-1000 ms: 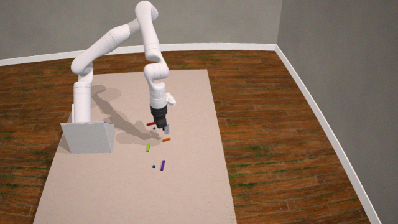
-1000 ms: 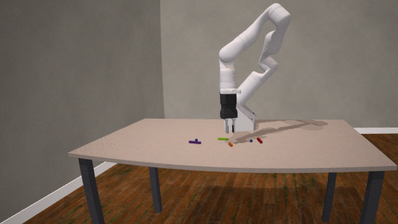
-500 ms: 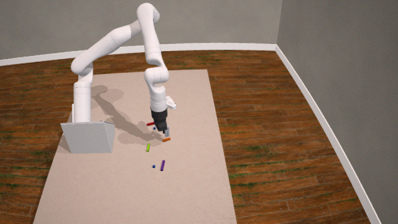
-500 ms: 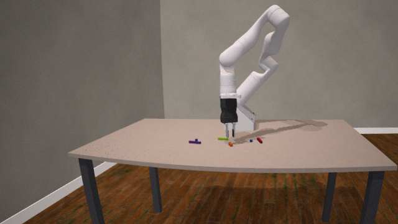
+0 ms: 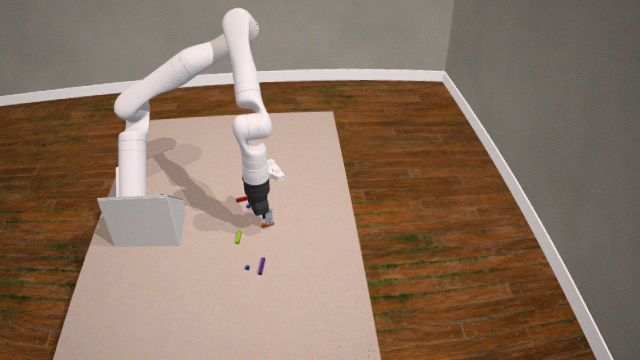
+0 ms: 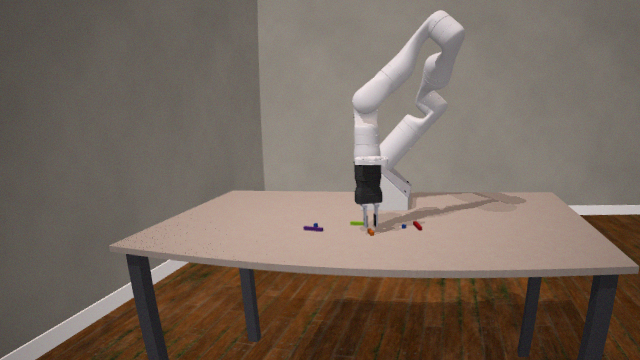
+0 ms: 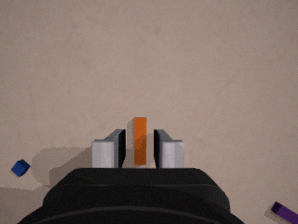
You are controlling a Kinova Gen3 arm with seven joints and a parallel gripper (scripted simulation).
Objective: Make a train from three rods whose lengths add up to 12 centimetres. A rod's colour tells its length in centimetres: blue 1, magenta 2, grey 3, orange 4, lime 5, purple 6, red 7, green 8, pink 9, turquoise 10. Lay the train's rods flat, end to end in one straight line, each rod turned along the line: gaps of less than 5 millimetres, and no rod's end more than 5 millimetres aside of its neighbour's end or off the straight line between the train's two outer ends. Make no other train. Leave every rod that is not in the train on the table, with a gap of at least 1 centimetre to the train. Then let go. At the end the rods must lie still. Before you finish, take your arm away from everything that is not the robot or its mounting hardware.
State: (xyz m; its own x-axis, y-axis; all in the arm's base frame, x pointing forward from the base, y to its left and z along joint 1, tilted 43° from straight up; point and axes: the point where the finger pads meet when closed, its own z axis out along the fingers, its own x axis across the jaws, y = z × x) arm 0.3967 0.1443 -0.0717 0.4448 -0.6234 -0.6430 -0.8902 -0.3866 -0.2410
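My gripper is now 30 mm above the orange rod. Also, from my hand: purple rod: 180 mm to the right, 30 mm below; lime rod: 90 mm behind, 60 mm to the right, 30 mm below; red rod: 80 mm behind, 120 mm to the left, 30 mm below.
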